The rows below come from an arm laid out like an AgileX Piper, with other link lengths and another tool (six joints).
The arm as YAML. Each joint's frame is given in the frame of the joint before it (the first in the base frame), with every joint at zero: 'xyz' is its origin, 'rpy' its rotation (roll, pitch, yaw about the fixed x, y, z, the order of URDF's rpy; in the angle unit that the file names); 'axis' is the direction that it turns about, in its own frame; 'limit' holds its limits. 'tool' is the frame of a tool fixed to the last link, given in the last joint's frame.
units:
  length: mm
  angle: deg
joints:
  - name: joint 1
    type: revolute
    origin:
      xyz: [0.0, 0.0, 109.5]
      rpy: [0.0, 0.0, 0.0]
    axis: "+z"
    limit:
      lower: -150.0
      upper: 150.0
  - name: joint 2
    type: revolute
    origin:
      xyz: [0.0, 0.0, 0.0]
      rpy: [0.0, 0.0, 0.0]
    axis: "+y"
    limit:
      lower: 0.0
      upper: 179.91
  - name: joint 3
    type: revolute
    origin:
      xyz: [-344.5, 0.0, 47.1]
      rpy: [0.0, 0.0, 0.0]
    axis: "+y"
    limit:
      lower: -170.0
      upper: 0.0
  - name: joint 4
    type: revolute
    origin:
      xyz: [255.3, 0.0, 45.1]
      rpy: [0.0, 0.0, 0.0]
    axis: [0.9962, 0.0, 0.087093]
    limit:
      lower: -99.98
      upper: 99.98
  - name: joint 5
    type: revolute
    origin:
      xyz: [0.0, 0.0, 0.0]
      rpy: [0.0, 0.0, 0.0]
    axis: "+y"
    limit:
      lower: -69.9
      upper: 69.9
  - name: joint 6
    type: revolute
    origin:
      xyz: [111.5, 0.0, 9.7]
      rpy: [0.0, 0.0, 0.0]
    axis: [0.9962, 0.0, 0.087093]
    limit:
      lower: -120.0
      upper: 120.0
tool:
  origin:
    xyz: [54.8, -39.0, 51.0]
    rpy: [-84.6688, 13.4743, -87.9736]
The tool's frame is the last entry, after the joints.
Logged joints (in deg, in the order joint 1, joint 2, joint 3, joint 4, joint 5, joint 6), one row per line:
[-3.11 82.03 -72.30 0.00 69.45 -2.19]
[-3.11 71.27 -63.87 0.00 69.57 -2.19]
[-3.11 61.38 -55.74 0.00 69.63 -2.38]
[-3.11 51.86 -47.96 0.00 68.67 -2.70]
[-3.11 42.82 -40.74 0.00 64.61 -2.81]
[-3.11 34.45 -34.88 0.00 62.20 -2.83]
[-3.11 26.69 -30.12 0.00 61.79 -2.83]
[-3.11 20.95 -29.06 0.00 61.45 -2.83]
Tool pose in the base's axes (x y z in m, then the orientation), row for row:
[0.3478 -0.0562 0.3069 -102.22 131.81 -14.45]
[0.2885 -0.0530 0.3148 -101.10 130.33 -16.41]
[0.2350 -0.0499 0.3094 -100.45 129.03 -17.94]
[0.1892 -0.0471 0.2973 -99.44 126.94 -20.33]
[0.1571 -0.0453 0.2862 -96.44 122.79 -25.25]
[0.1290 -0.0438 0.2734 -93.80 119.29 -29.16]
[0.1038 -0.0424 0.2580 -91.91 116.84 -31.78]
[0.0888 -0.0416 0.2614 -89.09 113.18 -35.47]
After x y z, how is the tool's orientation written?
As a rotation vector, in degrees.
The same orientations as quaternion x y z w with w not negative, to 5 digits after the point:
[-0.60687 0.78254 -0.08579 0.10951]
[-0.60521 0.78019 -0.09824 0.12395]
[-0.60506 0.77721 -0.10806 0.13484]
[-0.60473 0.77197 -0.12363 0.15188]
[-0.59871 0.76230 -0.15676 0.18941]
[-0.59208 0.75297 -0.18406 0.22046]
[-0.58667 0.74580 -0.20285 0.24178]
[-0.57780 0.73404 -0.23004 0.27278]

